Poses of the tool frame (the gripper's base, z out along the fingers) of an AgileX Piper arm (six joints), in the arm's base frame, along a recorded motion.
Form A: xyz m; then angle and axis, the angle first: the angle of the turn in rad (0 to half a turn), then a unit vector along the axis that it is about.
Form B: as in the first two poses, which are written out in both.
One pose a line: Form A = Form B
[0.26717 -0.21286 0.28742 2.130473 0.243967 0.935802 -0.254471] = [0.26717 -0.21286 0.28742 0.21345 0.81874 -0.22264 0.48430]
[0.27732 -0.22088 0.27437 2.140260 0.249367 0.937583 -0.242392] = [0.27732 -0.22088 0.27437 0.21876 0.82251 -0.21264 0.48001]
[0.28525 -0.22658 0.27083 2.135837 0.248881 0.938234 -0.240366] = [0.28525 -0.22658 0.27083 0.21807 0.82208 -0.21061 0.48195]
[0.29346 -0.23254 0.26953 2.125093 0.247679 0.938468 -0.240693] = [0.29346 -0.23254 0.26953 0.21637 0.81984 -0.21027 0.48665]
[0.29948 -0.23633 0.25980 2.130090 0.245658 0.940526 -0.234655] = [0.29948 -0.23633 0.25980 0.21490 0.82278 -0.20528 0.48446]
